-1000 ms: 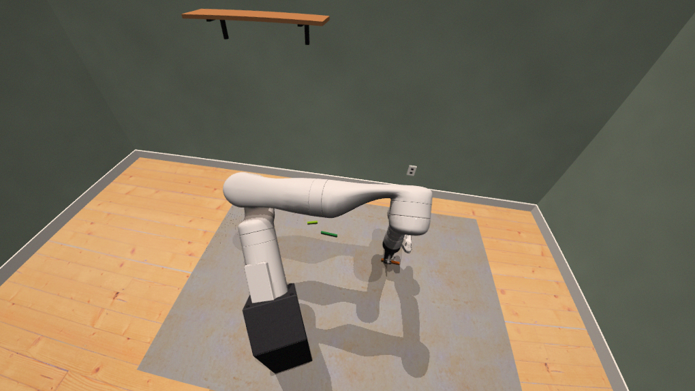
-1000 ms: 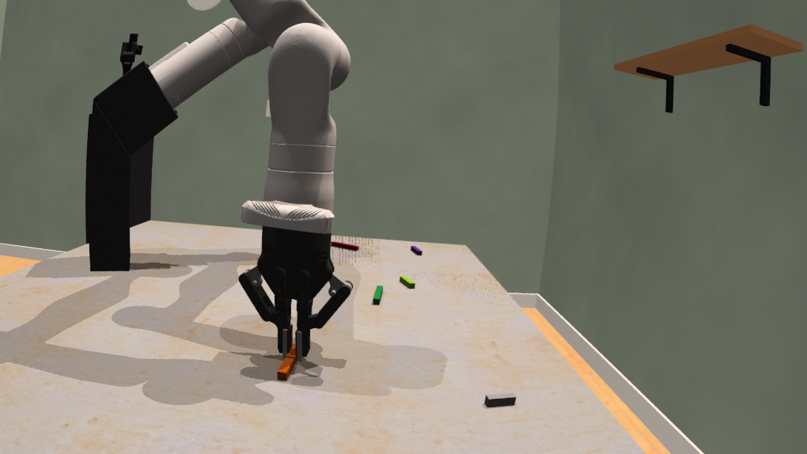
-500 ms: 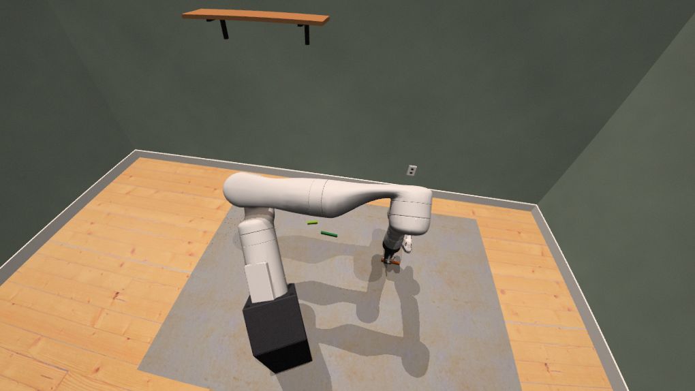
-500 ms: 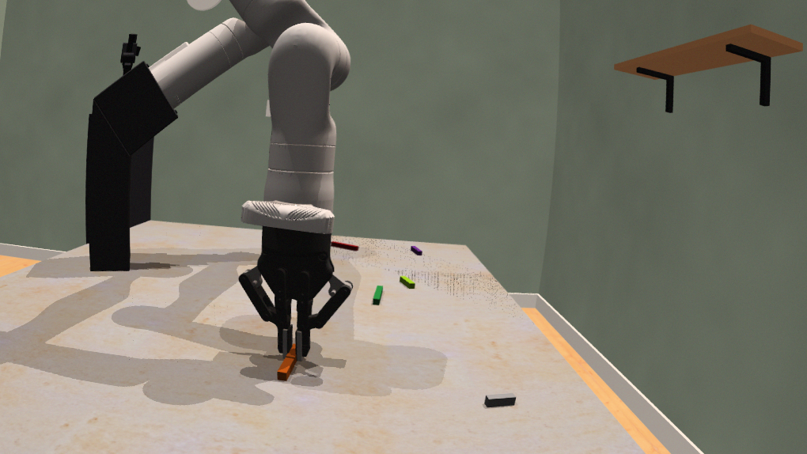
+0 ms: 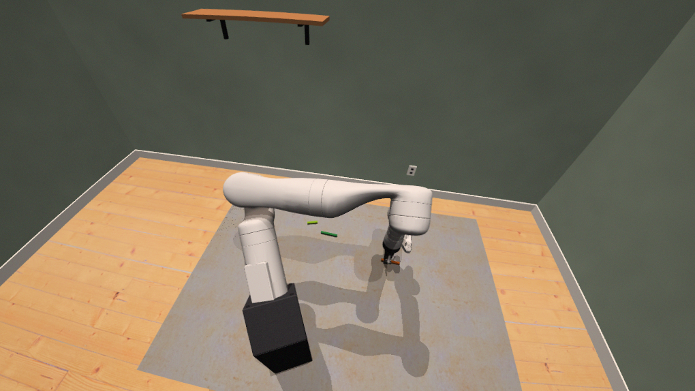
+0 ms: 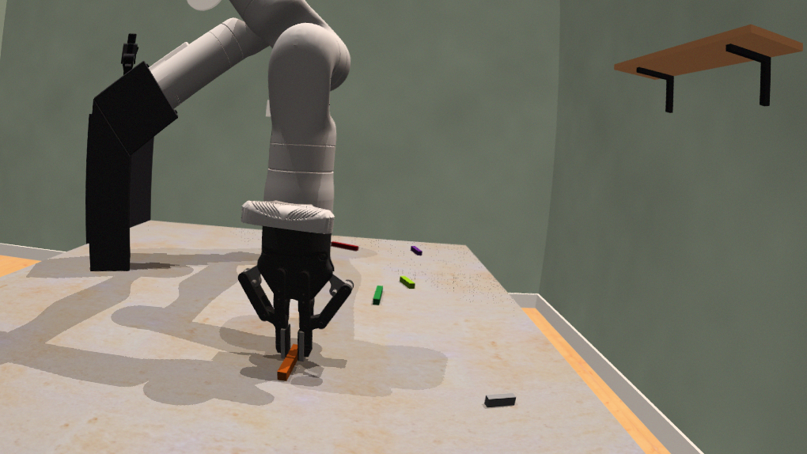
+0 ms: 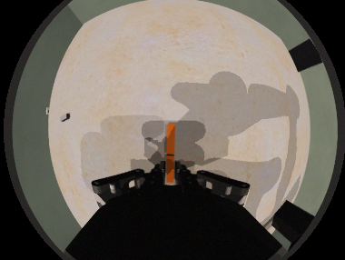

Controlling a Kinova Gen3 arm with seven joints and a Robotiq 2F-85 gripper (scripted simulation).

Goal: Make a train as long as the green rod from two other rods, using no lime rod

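Now: the orange rod 4 cm to the right of my hand and 2 cm below it. From my hand the other things lie so: green rod: 29 cm to the left, 5 cm ahead, 2 cm below; then lime rod: 39 cm to the left, 8 cm ahead, 2 cm below; then grey rod: 23 cm ahead, 5 cm to the right, 2 cm below.
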